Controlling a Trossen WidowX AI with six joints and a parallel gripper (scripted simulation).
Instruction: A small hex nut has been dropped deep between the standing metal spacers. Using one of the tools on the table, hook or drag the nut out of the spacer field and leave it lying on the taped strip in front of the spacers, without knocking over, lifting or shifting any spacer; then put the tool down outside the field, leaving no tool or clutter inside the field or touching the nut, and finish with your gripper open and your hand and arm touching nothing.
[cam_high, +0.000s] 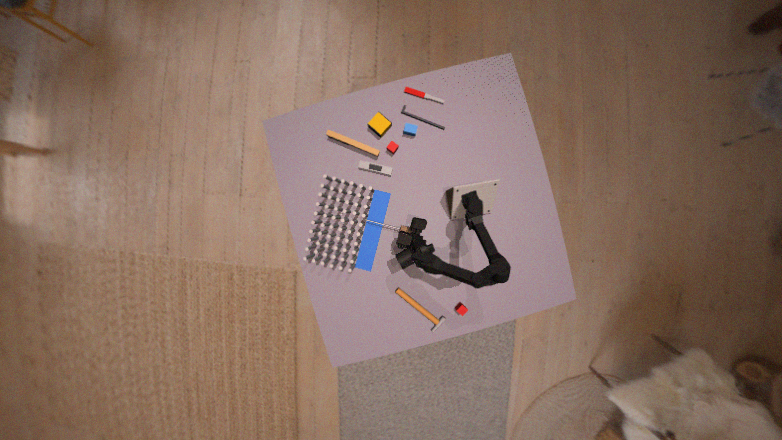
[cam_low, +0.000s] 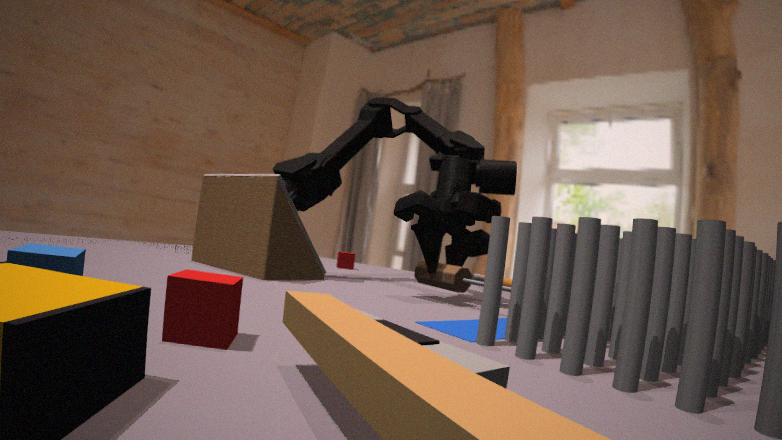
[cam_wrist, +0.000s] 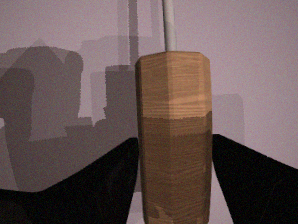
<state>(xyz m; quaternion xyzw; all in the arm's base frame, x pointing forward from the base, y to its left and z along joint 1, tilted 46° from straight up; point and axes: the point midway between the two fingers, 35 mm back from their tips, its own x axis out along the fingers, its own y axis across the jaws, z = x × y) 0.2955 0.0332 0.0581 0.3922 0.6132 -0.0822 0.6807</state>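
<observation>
Now: gripper tip 160 mm short of the blue taped strip, 60 mm to the left of it and 30 mm above it. Also, from my gripper tip: wooden-handled file 90 mm ahead, 60 mm to the right; then hex nut 280 mm ahead, 190 mm to the right, 30 mm below; then grey bar 340 mm to the right, 50 mm ahead, 20 mm below.
</observation>
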